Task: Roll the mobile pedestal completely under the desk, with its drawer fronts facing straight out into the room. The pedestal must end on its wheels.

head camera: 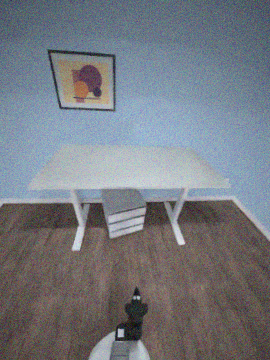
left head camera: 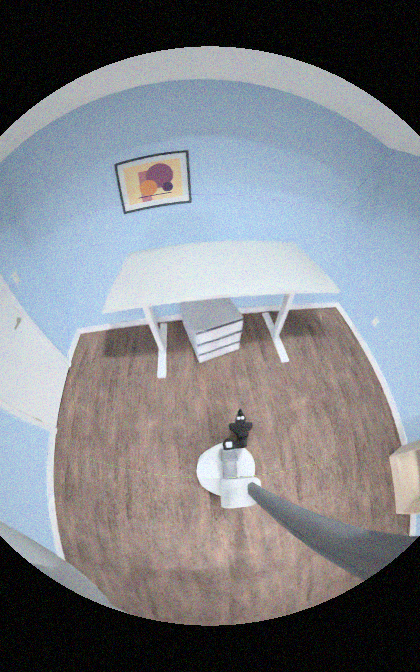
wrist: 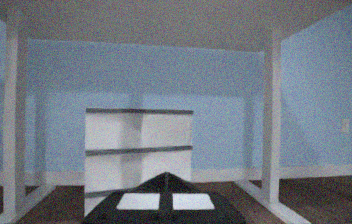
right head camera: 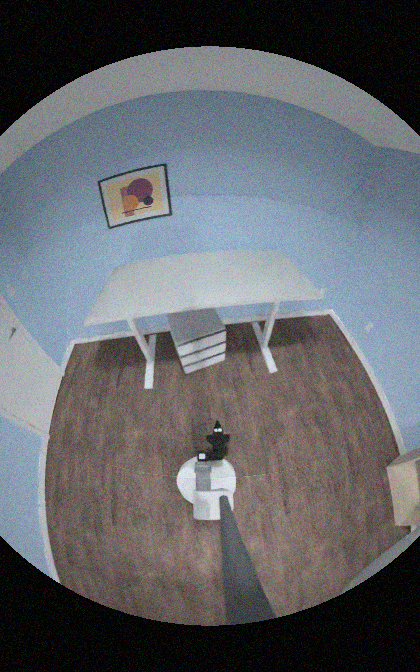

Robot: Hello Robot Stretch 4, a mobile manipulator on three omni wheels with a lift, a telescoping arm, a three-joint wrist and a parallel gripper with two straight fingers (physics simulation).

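Note:
The pedestal (head camera: 126,218) (left head camera: 219,338) (right head camera: 202,348) (wrist: 111,131), with a grey top and white drawer fronts, stands upright between the desk's legs. Its fronts face out but are turned somewhat to the right in the head views, the left front corner nearer the room. Its front lies behind the front ends of the desk's feet. Its wheels cannot be made out. The white desk (head camera: 125,167) (left head camera: 220,270) (right head camera: 205,280) (wrist: 150,22) stands near the wall. My black gripper (head camera: 136,289) (left head camera: 240,411) (right head camera: 217,423) (wrist: 166,187) is shut and empty, out in front of the desk, apart from the pedestal.
The desk's left foot (head camera: 78,238) (left head camera: 161,364) and right foot (head camera: 177,233) (left head camera: 280,346) flank the pedestal with gaps on both sides. A beige box (left head camera: 407,480) (right head camera: 406,492) stands at the right wall. A framed picture (head camera: 87,82) hangs above the desk.

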